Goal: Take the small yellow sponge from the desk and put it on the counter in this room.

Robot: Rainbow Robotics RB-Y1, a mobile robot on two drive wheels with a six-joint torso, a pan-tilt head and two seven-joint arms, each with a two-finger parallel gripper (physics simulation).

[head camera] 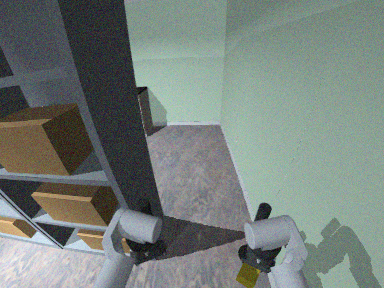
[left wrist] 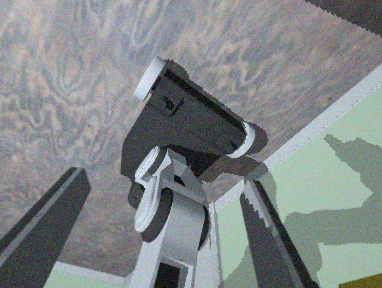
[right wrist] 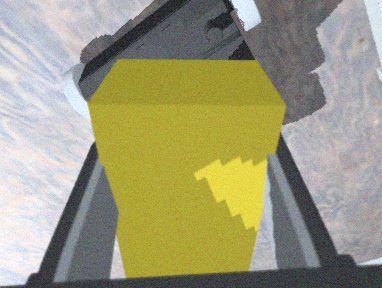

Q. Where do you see a yellow sponge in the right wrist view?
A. At 184, 143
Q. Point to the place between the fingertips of my right gripper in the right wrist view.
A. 186, 149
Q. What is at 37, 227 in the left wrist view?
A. My left gripper.
